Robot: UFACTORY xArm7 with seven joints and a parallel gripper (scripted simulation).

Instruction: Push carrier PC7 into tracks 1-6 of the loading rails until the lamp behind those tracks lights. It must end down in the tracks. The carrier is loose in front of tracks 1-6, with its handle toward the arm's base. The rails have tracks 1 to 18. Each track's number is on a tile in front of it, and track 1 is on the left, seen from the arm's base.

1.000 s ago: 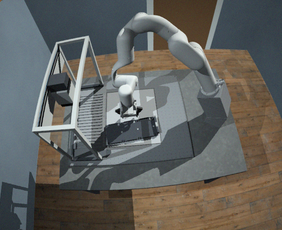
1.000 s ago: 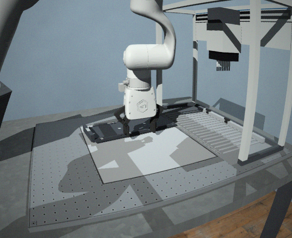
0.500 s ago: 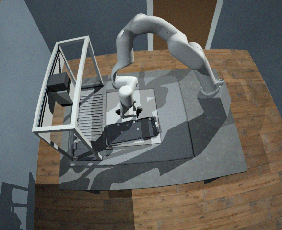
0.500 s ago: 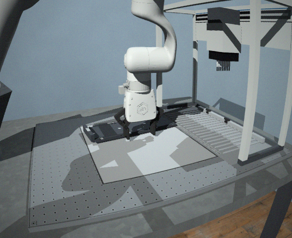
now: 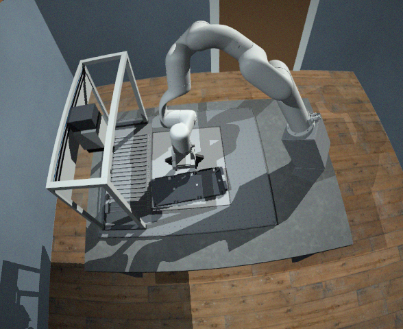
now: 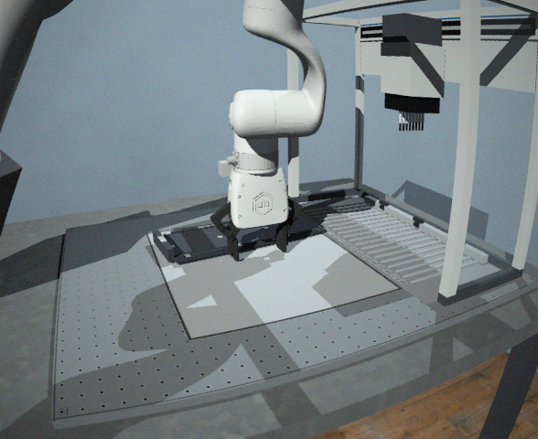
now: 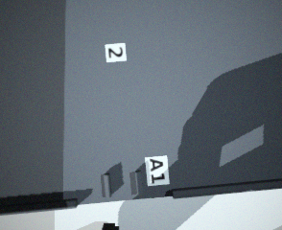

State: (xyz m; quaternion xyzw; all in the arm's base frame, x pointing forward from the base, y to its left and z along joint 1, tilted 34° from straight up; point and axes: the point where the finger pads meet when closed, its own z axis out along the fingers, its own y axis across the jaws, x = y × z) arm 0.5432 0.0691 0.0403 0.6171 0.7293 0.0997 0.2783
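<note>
Now: hand 100 mm to the right of the carrier PC7 and 10 mm past it. Round my hand: dark pipetting head: 340 mm ahead, 330 mm above, 20 mm to the left.
</note>
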